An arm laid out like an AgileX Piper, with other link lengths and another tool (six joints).
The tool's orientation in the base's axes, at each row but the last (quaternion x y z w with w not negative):
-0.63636 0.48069 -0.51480 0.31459
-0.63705 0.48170 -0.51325 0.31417
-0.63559 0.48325 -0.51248 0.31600
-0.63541 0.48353 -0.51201 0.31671
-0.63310 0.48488 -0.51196 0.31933
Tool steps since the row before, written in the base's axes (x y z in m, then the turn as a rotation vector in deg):
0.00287 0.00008 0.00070 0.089 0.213 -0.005
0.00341 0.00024 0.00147 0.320 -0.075 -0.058
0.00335 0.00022 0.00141 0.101 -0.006 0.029
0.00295 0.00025 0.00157 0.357 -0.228 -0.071
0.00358 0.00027 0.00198 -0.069 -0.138 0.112
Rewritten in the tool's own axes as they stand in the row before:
0.00019 -0.00148 0.00255 -0.200 -0.094 0.066
0.00032 -0.00239 0.00283 0.053 -0.016 0.329
0.00031 -0.00231 0.00280 0.016 -0.053 0.089
0.00033 -0.00235 0.00237 0.192 0.036 0.382
0.00044 -0.00290 0.00287 0.167 -0.036 -0.084

